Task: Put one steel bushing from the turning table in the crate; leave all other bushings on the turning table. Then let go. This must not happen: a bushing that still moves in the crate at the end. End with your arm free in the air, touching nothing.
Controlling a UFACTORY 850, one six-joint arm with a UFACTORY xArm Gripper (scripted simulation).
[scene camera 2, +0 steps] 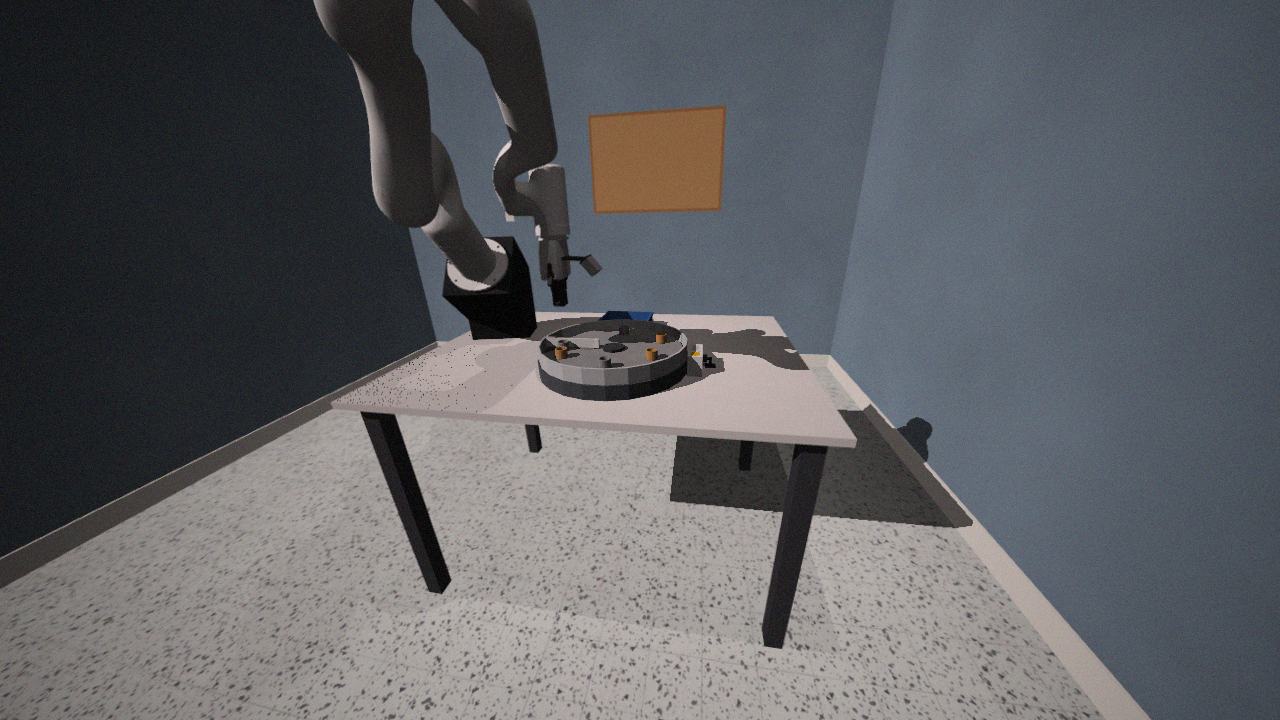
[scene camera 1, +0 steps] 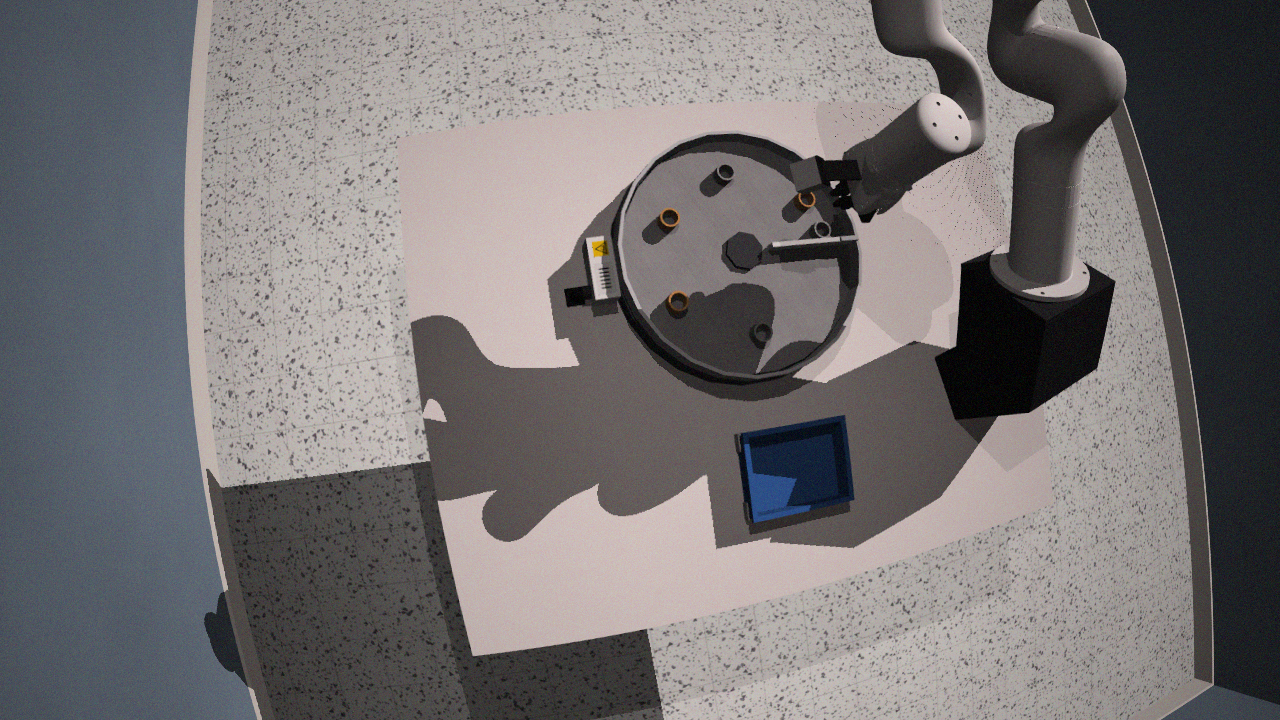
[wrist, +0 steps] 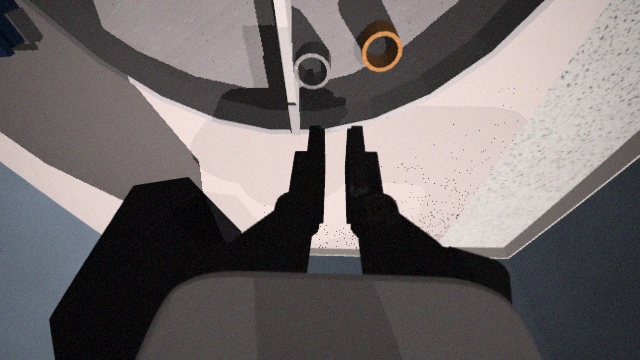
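Orange bushing point(wrist: 385, 61). Steel bushing point(wrist: 312, 80). Blue crate point(scene camera 1: 796, 471). Grey turning table point(scene camera 1: 717, 255), point(wrist: 234, 57) too. My gripper point(scene camera 1: 839, 199), point(scene camera 2: 560, 305), point(wrist: 335, 147).
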